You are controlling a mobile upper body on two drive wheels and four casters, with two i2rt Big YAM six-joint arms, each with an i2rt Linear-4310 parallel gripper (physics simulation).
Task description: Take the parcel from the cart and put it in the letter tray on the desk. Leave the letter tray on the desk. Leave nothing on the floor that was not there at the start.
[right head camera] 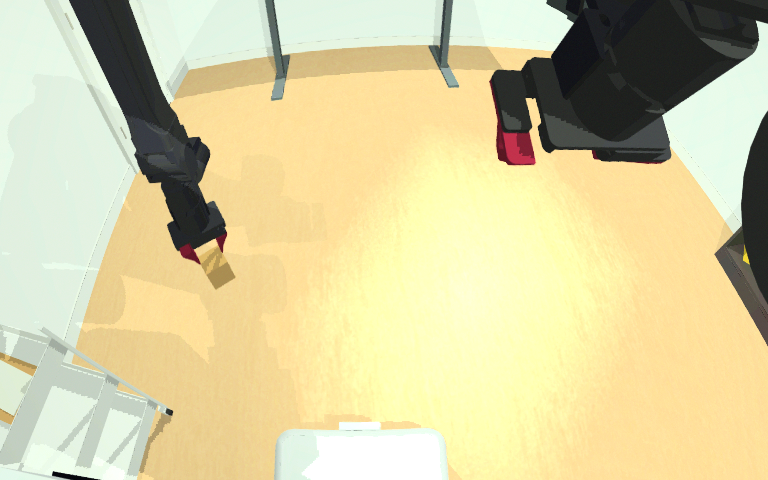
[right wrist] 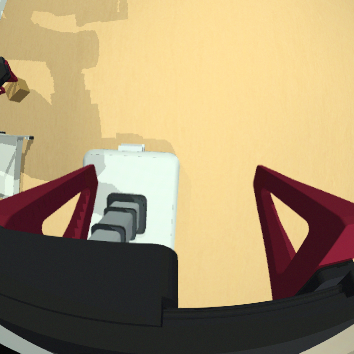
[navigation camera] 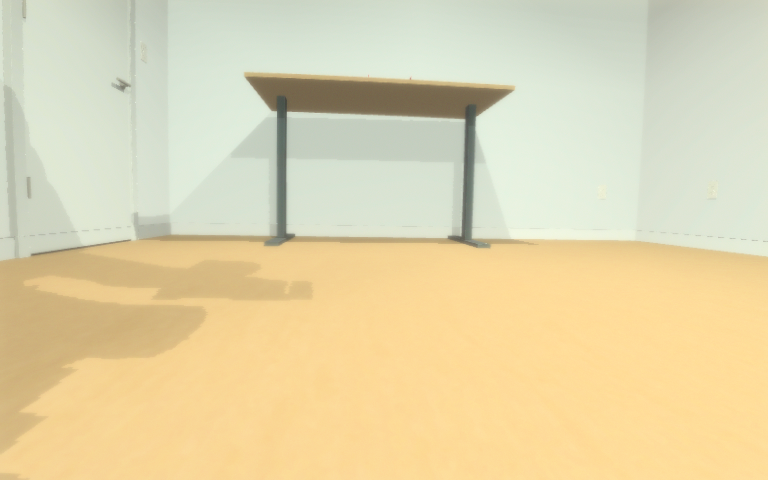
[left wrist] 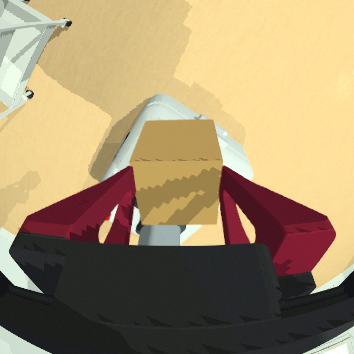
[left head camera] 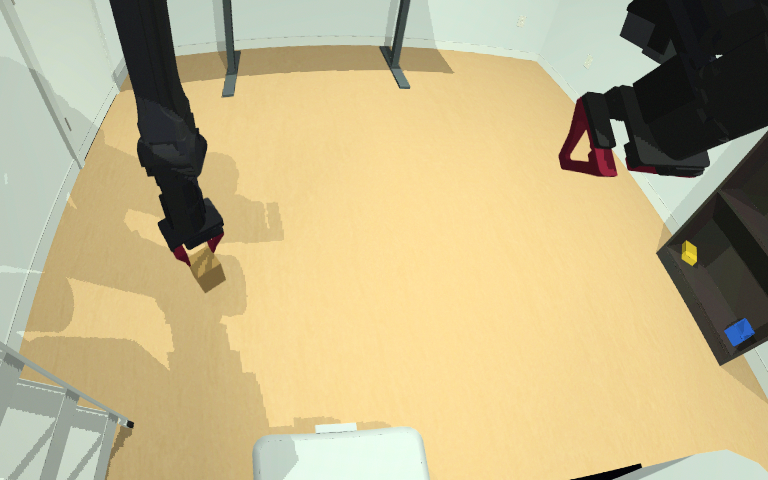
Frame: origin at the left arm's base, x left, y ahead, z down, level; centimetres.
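Seen in the pictures: left gripper, fingertip midpoint: (right head camera: 210, 256) (right wrist: 10, 84) (left wrist: 176, 174) (left head camera: 200, 257); right gripper, fingertip midpoint: (right head camera: 548, 152) (right wrist: 175, 173) (left head camera: 596, 163).
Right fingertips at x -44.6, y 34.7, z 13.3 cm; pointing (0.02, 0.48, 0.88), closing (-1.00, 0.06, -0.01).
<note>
A point is followed by its place in that frame.
My left gripper (left head camera: 198, 253) @(z 52.1, x 2.9, y 52.3 cm) (right head camera: 207, 251) @(z 52.1, x 2.9, y 52.3 cm) (left wrist: 176, 174) @(z 52.1, x 2.9, y 52.3 cm) is shut on the parcel (left head camera: 207, 271) @(z 51.8, x 1.1, y 49.1 cm) (right head camera: 217, 269) @(z 52.1, x 0.7, y 49.3 cm) (left wrist: 177, 187) @(z 51.7, x 2.5, y 51.9 cm) (right wrist: 18, 90) @(z 52.3, x -0.6, y 50.2 cm), a tan box, and holds it up above the floor. My right gripper (left head camera: 621, 169) @(z 13.3, x -44.6, y 34.7 cm) (right head camera: 566, 161) @(z 13.3, x -44.6, y 34.7 cm) (right wrist: 175, 173) @(z 13.3, x -44.6, y 34.7 cm) is open and empty, at the upper right of both head views. The desk (navigation camera: 373, 97) @(z 48.5, x -18.7, y 278.8 cm) stands ahead against the far wall in the navigation view; its top is seen from below. Its legs show at the top of both head views. The letter tray on the desk does not show clearly. Part of the white cart (left head camera: 67, 396) @(z 95.7, x 54.6, y 36.8 cm) (right head camera: 101, 384) @(z 101.3, x 61.2, y 37.0 cm) (left wrist: 30, 55) @(z 128.0, x 61.1, y 20.8 cm) (right wrist: 11, 160) @(z 127.7, x 64.9, y 22.6 cm) shows at the lower left.
A dark shelf unit (left head camera: 688, 305) @(z 139.5, x -229.2, y 66.7 cm) stands at the right, with a yellow block (left head camera: 689, 253) @(z 126.5, x -238.4, y 94.9 cm) and a blue block (left head camera: 739, 332) @(z 131.0, x -252.3, y 40.1 cm) in it. My white base (left head camera: 339, 452) @(z 115.0, x -22.5, y 25.3 cm) (right head camera: 362, 452) @(z 115.0, x -23.5, y 24.6 cm) (right wrist: 160, 170) @(z 115.0, x -39.3, y 23.3 cm) is at the bottom. A door (navigation camera: 79, 124) @(z 79.2, x 126.4, y 221.6 cm) is in the wall at the left.
</note>
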